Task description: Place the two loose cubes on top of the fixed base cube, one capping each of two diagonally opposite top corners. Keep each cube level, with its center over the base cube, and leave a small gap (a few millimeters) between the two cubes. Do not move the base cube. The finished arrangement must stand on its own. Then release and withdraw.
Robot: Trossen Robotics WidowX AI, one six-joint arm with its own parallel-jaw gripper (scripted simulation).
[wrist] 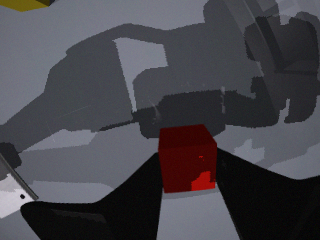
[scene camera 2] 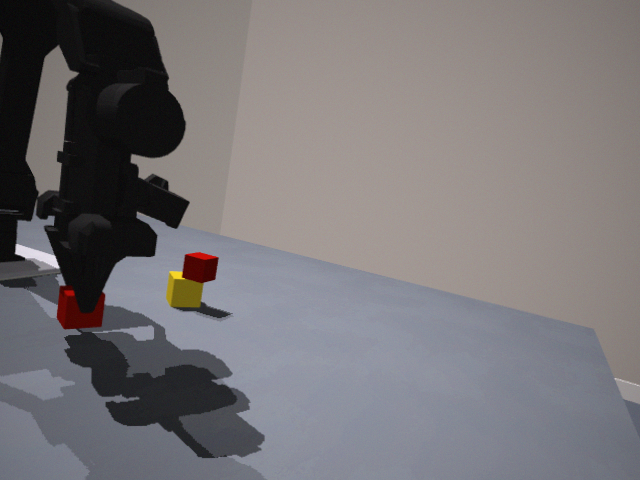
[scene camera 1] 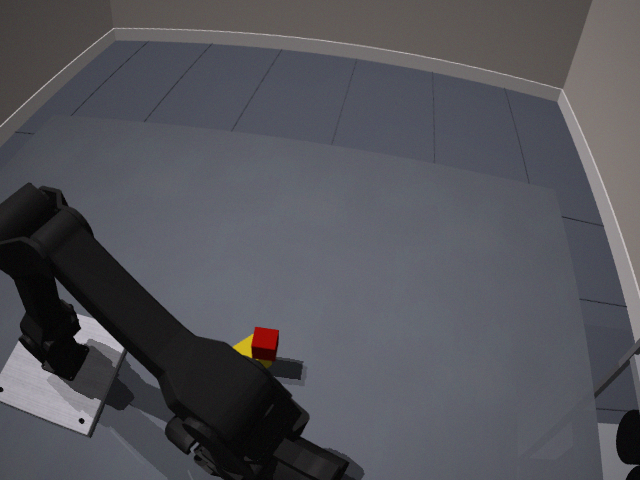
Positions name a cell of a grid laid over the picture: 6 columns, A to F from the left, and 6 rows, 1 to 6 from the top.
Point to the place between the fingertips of the gripper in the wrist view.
D4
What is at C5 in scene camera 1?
A red cube.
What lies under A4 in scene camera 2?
The gripper.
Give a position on a red cube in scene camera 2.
B4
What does the gripper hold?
A red cube.
